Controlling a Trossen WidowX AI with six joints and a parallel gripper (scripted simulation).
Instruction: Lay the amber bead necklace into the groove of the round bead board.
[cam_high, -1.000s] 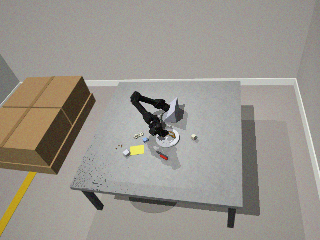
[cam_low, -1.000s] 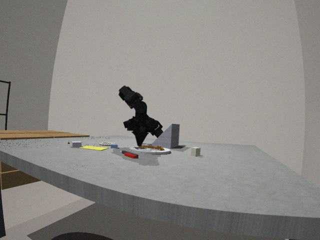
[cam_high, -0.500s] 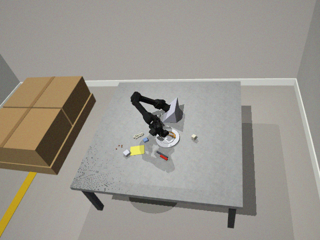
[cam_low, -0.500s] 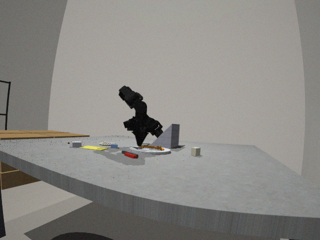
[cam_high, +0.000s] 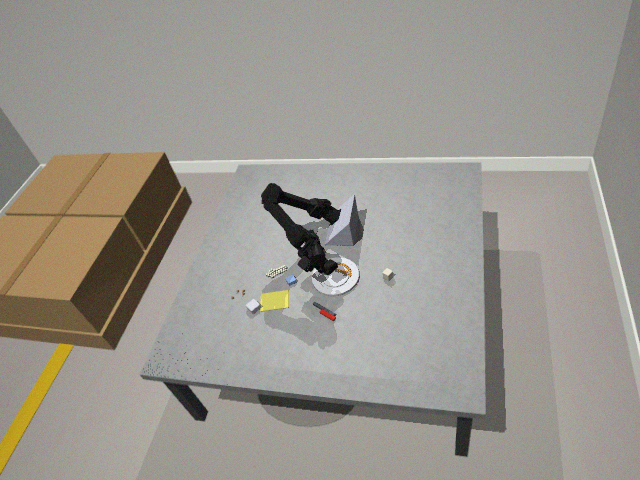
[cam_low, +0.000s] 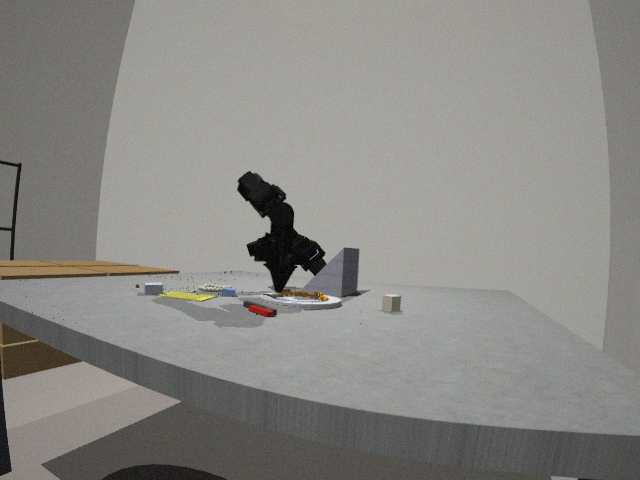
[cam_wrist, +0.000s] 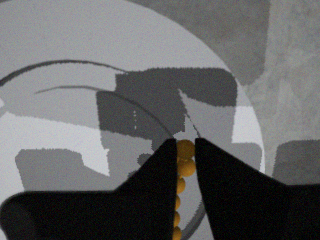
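My gripper tip is now 60 mm to the right of the round bead board and 10 mm above it. Also, from my gripper tip: blue cube: 120 mm to the right, 50 mm ahead, 10 mm below; yellow sheet: 170 mm to the right, 150 mm ahead, 20 mm below; red-handled tool: 190 mm ahead, 60 mm to the left, 10 mm below.
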